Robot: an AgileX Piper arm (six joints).
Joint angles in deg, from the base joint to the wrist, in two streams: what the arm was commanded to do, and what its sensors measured. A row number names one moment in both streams.
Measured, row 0: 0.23, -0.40, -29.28, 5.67, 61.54, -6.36
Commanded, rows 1 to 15: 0.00, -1.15, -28.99, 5.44, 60.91, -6.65; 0.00, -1.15, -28.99, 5.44, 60.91, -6.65; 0.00, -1.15, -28.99, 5.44, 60.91, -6.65; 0.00, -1.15, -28.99, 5.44, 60.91, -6.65; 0.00, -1.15, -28.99, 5.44, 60.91, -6.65; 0.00, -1.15, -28.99, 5.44, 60.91, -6.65; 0.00, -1.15, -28.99, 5.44, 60.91, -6.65; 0.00, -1.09, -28.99, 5.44, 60.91, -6.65; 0.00, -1.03, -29.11, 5.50, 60.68, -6.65; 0.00, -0.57, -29.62, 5.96, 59.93, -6.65; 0.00, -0.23, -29.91, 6.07, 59.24, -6.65; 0.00, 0.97, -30.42, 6.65, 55.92, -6.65; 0.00, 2.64, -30.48, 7.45, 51.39, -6.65; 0.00, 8.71, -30.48, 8.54, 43.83, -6.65; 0.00, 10.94, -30.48, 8.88, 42.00, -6.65
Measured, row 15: 0.23, 8.59, -30.02, 8.25, 45.84, -6.36
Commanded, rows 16 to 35: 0.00, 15.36, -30.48, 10.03, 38.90, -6.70; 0.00, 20.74, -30.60, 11.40, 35.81, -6.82; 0.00, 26.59, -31.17, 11.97, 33.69, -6.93; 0.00, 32.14, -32.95, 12.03, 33.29, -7.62; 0.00, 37.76, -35.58, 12.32, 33.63, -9.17; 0.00, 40.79, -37.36, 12.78, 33.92, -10.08; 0.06, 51.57, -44.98, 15.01, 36.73, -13.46; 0.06, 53.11, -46.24, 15.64, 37.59, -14.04; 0.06, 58.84, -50.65, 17.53, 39.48, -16.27; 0.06, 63.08, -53.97, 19.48, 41.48, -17.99; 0.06, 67.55, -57.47, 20.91, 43.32, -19.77; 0.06, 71.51, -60.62, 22.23, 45.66, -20.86; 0.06, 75.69, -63.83, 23.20, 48.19, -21.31; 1.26, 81.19, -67.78, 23.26, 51.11, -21.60; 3.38, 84.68, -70.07, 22.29, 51.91, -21.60; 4.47, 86.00, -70.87, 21.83, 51.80, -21.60; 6.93, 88.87, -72.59, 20.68, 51.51, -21.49; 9.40, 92.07, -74.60, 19.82, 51.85, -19.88; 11.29, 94.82, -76.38, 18.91, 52.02, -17.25; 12.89, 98.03, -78.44, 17.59, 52.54, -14.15
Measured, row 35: 10.89, 94.65, -75.97, 19.42, 51.45, -17.82
